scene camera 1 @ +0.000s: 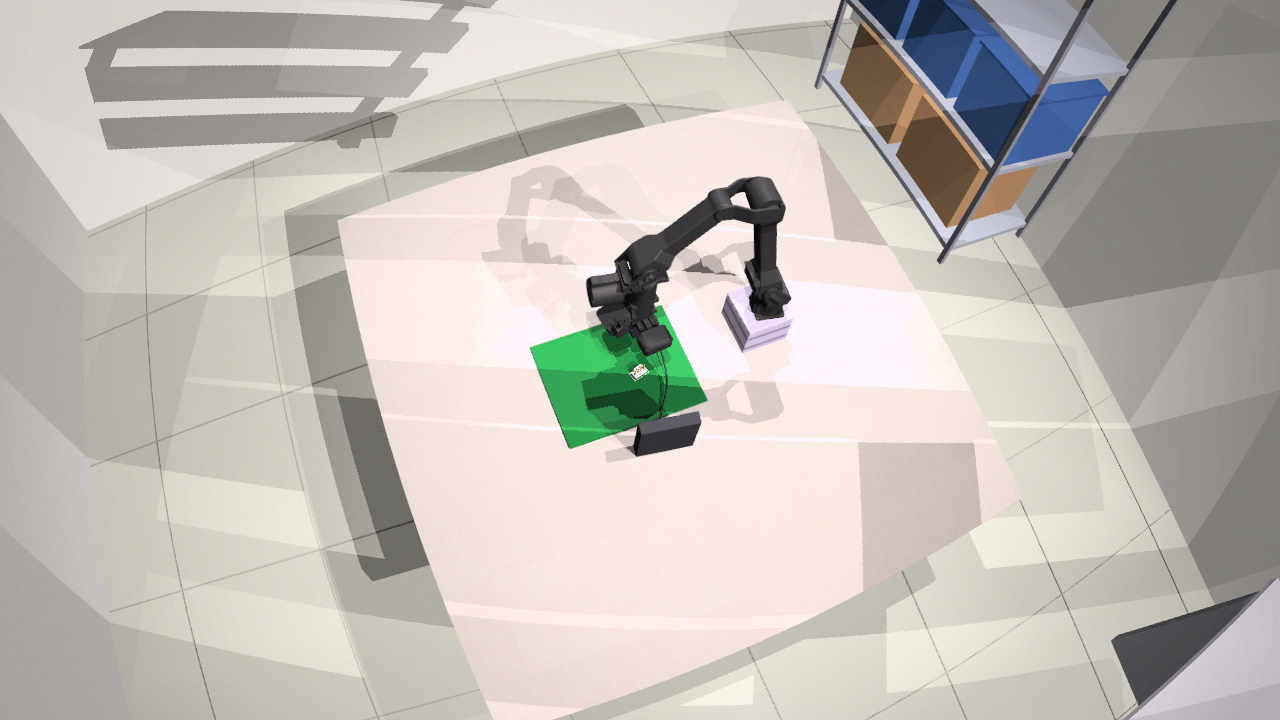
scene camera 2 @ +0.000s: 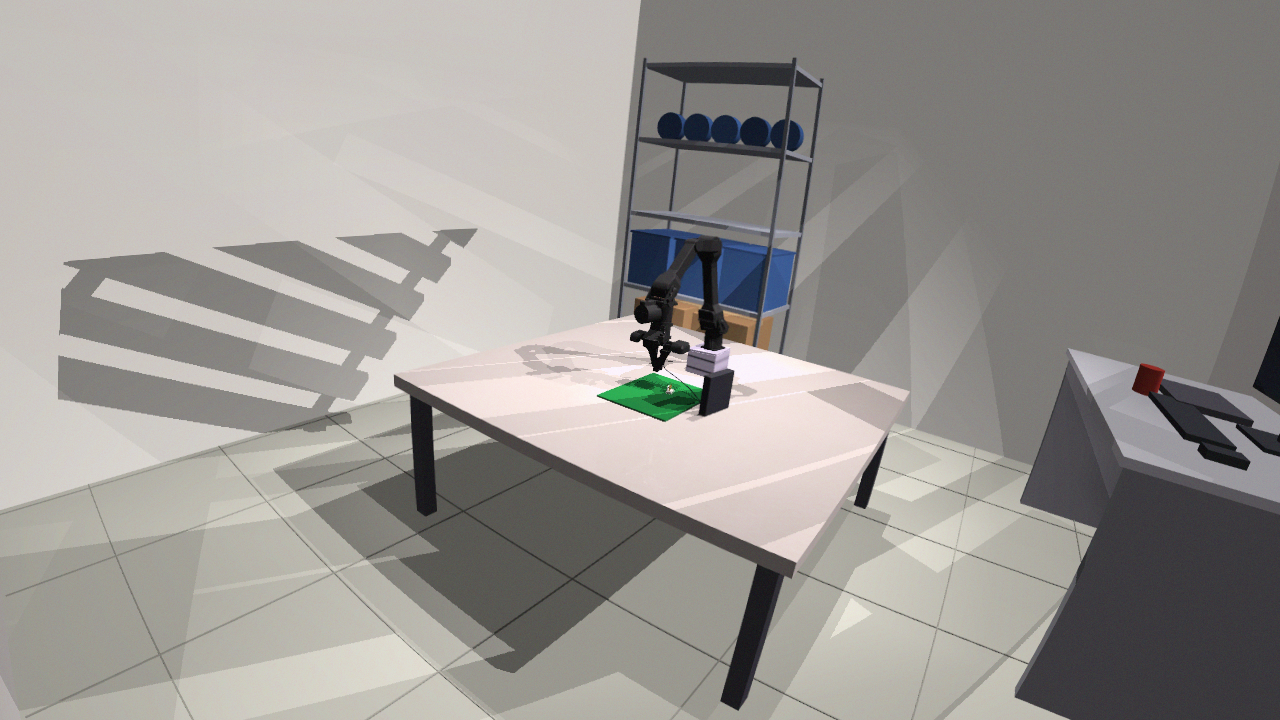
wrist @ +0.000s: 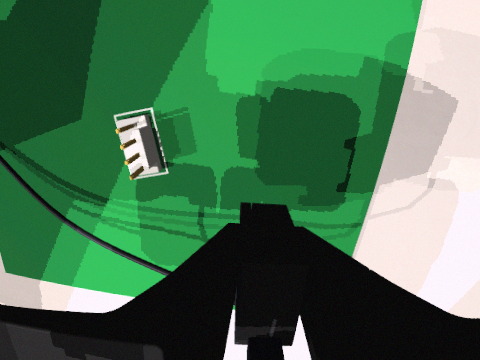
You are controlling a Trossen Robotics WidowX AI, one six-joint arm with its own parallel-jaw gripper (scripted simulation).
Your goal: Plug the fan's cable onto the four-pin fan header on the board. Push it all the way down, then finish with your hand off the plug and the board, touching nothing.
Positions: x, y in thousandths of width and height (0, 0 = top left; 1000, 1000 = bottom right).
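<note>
Scene camera 1: my gripper (scene camera 1: 496, 460), a dark fan block (scene camera 1: 528, 601), a green board (scene camera 1: 458, 523). Scene camera 2: my gripper (scene camera 2: 513, 510), the dark fan block (scene camera 2: 560, 545), the green board (scene camera 2: 505, 549). Wrist view: my gripper (wrist: 551, 657), the green board (wrist: 618, 307).
</note>
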